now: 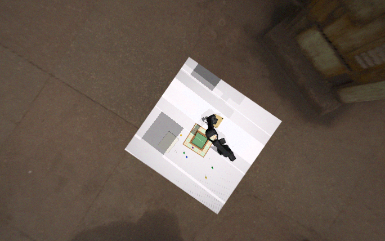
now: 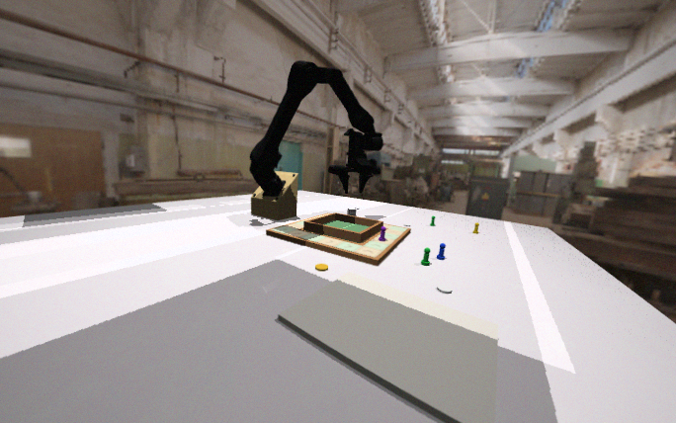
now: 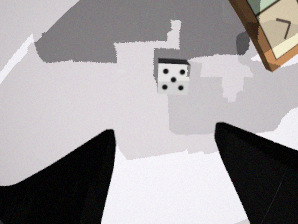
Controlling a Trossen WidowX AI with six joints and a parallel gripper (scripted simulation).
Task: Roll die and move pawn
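The die lies 70 mm below my gripper tip and 20 mm to the right of it. From my gripper tip the other things lie so: green dice tray 250 mm to the right, 70 mm below, 70 mm ahead; purple pawn 280 mm to the right, 180 mm ahead, 50 mm below; yellow pawn 420 mm ahead, 60 mm below, 10 mm to the left.
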